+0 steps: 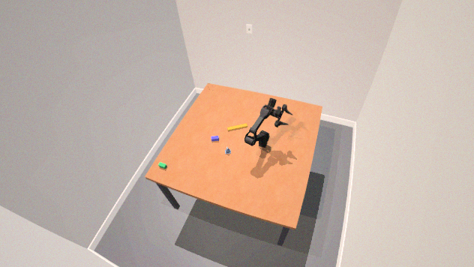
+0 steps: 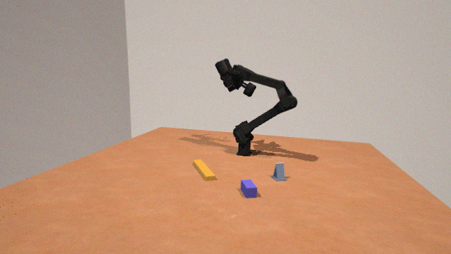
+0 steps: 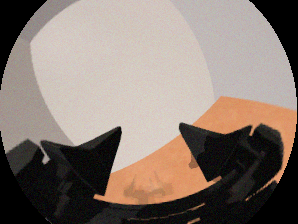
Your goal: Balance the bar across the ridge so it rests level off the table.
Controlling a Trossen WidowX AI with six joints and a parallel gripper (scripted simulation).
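My gripper tip is 49 cm short of the yellow bar, 6 cm to the left of it and 32 cm above it. Also, from my gripper tip: green block 94 cm ahead, 55 cm to the left, 31 cm below; then purple block 63 cm ahead, 13 cm to the left, 31 cm below.
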